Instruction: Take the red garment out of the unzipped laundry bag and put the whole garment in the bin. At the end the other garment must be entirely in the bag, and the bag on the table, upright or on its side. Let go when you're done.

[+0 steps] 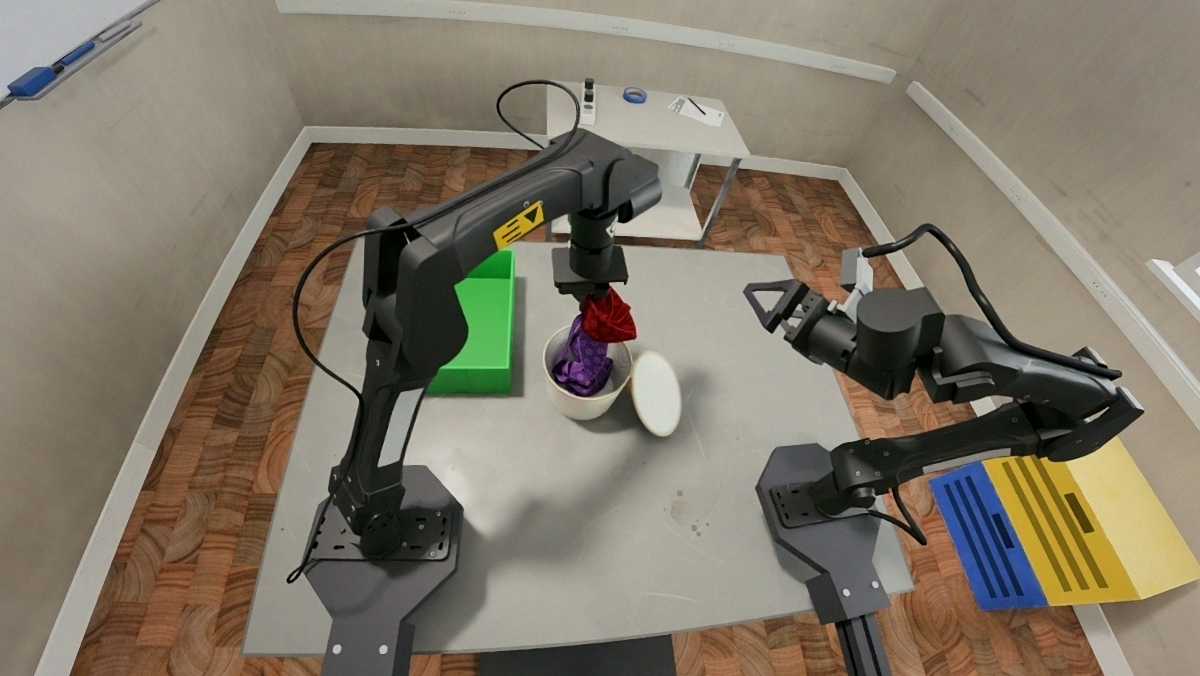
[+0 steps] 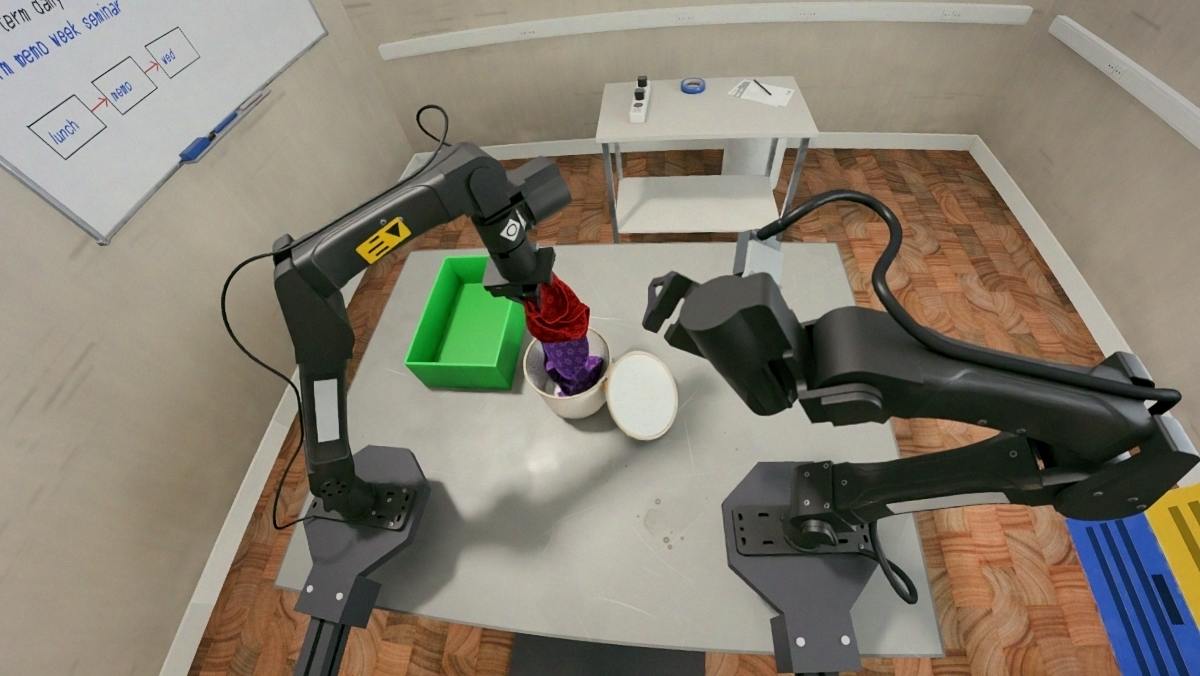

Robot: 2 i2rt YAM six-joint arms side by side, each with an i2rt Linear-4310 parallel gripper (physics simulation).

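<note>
The red garment (image 1: 609, 317) (image 2: 557, 310) hangs bunched from my left gripper (image 1: 592, 293) (image 2: 534, 295), which is shut on it above the bag; the fingertips are mostly hidden. The purple garment (image 1: 586, 365) (image 2: 571, 361) lies partly in the laundry bag (image 1: 581, 406) (image 2: 572, 406) and rises out of its mouth to the red cloth, touching it. The white bag stands upright, its round lid open to the right. The green bin (image 1: 474, 379) (image 2: 461, 374) is left of the bag. My right gripper (image 1: 761, 307) (image 2: 667, 317) is open and empty, right of the bag.
The open lid (image 1: 655, 394) (image 2: 642, 395) leans beside the bag on the grey table (image 1: 587, 579) (image 2: 545, 579). The left arm reaches over the table, near the bin. A white side table (image 1: 646, 134) (image 2: 705, 121) stands behind.
</note>
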